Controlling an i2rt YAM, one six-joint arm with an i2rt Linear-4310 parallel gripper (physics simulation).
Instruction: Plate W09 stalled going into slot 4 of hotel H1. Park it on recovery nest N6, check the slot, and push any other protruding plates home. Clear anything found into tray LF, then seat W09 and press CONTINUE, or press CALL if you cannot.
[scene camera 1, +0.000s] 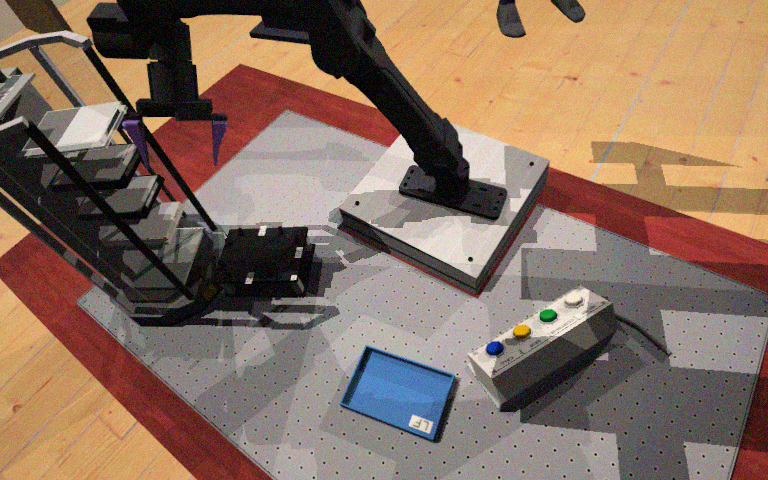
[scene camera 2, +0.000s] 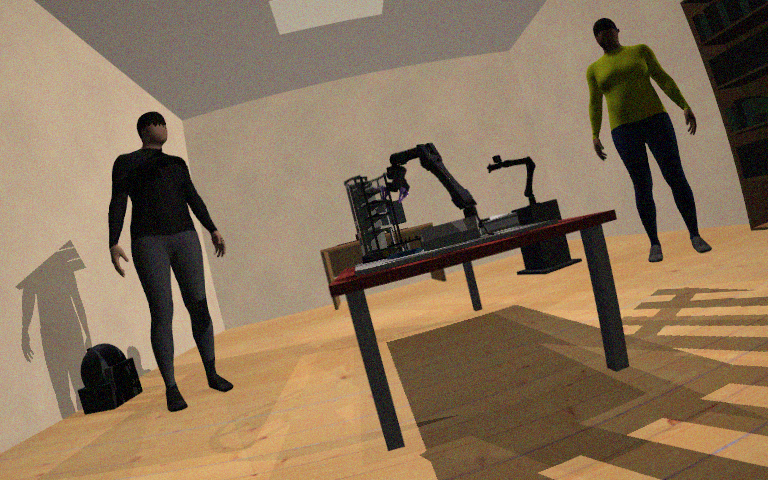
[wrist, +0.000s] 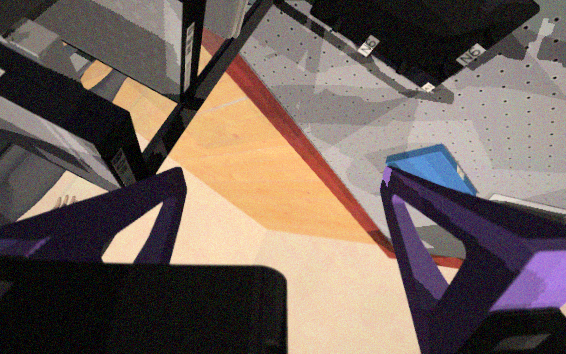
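Scene camera 1 gives me my gripper (scene camera 1: 182, 167) and, with it, a button box (scene camera 1: 517, 361). In the wrist view I see a wire plate rack (wrist: 159, 122) and a blue tray (wrist: 439, 148), and my own gripper (wrist: 283, 177) is visible there too.
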